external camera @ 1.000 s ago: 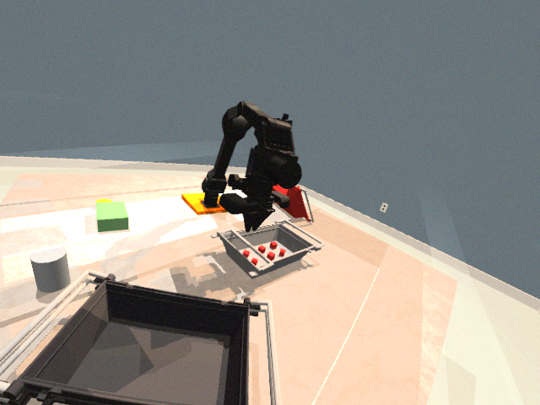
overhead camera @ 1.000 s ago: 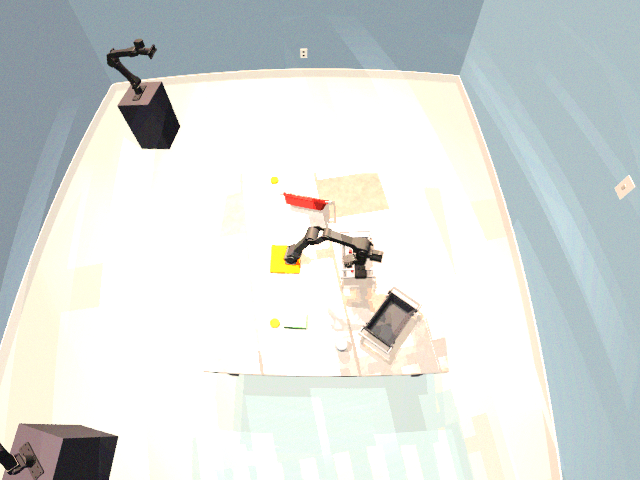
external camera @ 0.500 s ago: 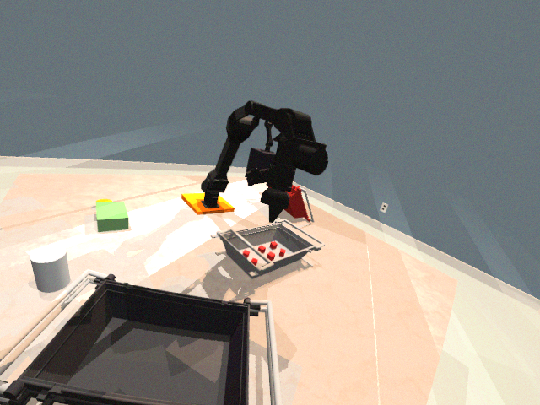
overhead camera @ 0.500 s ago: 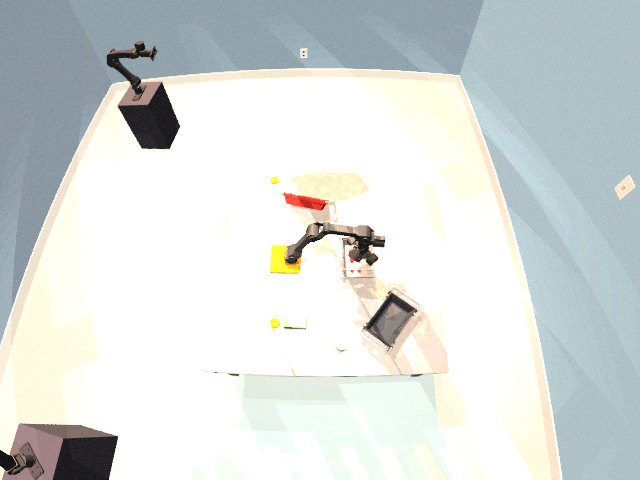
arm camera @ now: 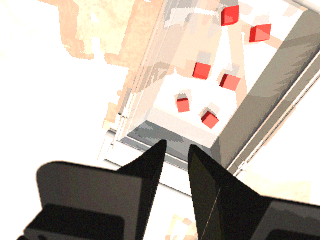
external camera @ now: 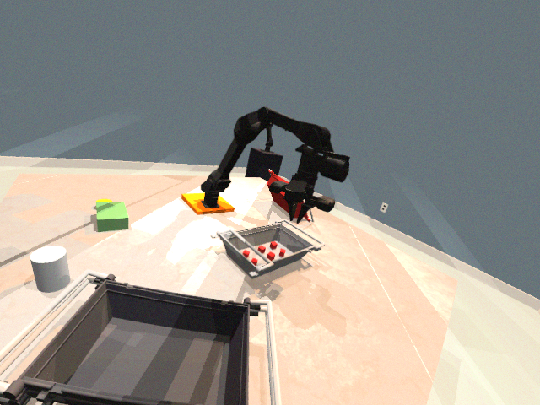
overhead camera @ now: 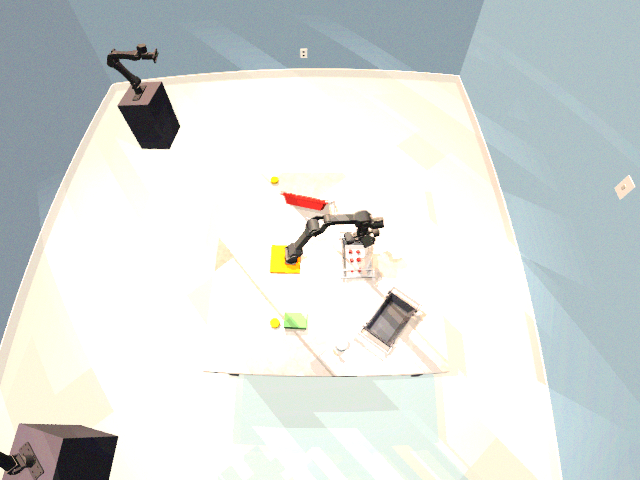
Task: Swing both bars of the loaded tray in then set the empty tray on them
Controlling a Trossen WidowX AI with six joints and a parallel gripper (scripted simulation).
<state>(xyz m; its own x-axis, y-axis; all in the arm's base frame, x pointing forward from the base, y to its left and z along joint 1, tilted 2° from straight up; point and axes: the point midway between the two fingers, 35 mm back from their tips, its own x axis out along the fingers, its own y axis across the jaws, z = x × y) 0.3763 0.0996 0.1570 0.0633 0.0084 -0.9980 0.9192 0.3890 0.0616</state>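
The red tray is 340 mm behind my gripper tip, 290 mm to the left of it and 50 mm below it. The rest, counted from my gripper tip: green block 310 mm behind, 450 mm to the right, 100 mm below; then grey cylinder 50 mm behind, 560 mm to the right, 90 mm below.
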